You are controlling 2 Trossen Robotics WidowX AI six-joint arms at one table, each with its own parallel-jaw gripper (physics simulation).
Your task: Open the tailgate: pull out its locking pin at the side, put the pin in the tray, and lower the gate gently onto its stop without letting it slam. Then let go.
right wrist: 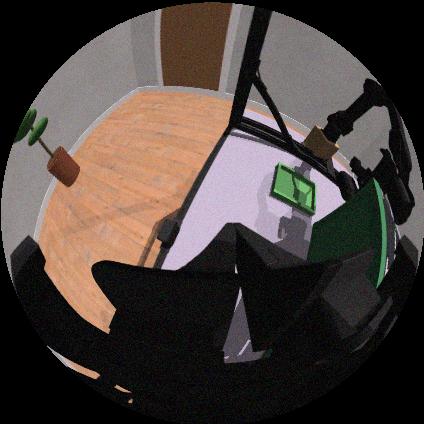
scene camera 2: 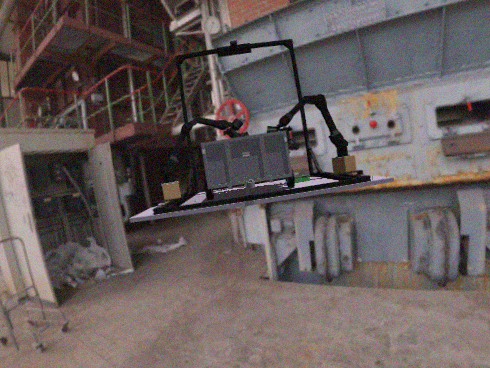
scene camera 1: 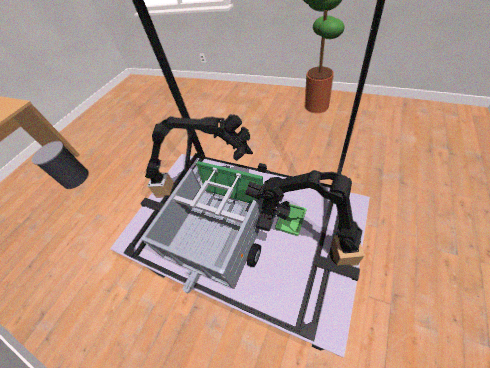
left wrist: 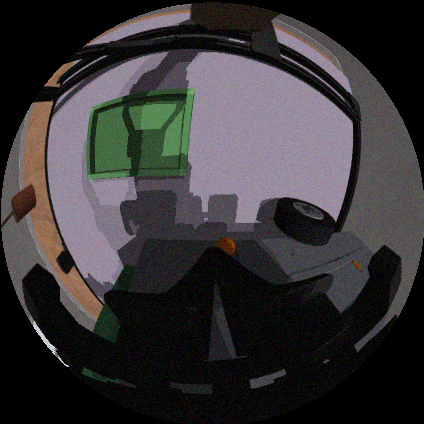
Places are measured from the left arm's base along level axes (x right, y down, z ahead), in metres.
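Pixels of known places: left gripper, fingertip midpoint: (scene camera 1: pixel 266 219) (left wrist: pixel 213 252); right gripper, fingertip midpoint: (right wrist: pixel 231 228) (scene camera 1: pixel 252 153); left arm's base, link origin: (right wrist: pixel 327 135) (scene camera 2: pixel 343 156) (scene camera 1: pixel 348 245); right arm's base, link origin: (scene camera 2: pixel 169 182) (scene camera 1: pixel 157 179).
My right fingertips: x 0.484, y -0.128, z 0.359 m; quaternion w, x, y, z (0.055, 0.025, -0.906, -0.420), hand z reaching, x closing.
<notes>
Ahead of a thing's pixels: the offset from my right fingertips to its top centre. Level surfaces: height alone.
The grey trailer {dx -0.347, dy -0.046, dz +0.228 m} (scene camera 1: pixel 207 234) (scene camera 2: pixel 247 158) stands on the lavender table top {dy +0.244 m} (scene camera 1: pixel 287 277). Its green tailgate (scene camera 1: pixel 225 179) (right wrist: pixel 347 233) stands upright at the far end. The pin's orange knob (left wrist: pixel 226 245) sticks out of the trailer's side, just past the tips of my left gripper (left wrist: pixel 213 252) (scene camera 1: pixel 263 222). That gripper is shut with nothing between its fingers. The arm hides the pin in scene camera 1. The green tray {dx -0.270, dy +0.222, dz -0.155 m} (scene camera 1: pixel 291 219) (left wrist: pixel 138 134) (right wrist: pixel 294 187) lies empty on the table beside the left gripper. My right gripper (scene camera 1: pixel 242 150) (right wrist: pixel 231 228) is shut and empty, hovering above and behind the tailgate.
The trailer's wheel {dx -0.456, dy +0.140, dz +0.045 m} (scene camera 1: pixel 254 254) (left wrist: pixel 304 221) sits close to the left gripper. Black gantry posts (scene camera 1: pixel 170 78) (scene camera 1: pixel 358 95) rise behind the trailer and the tray. Each arm stands on a wooden block (scene camera 1: pixel 161 187) (scene camera 1: pixel 347 255). A potted plant (scene camera 1: pixel 319 89) stands on the floor beyond.
</notes>
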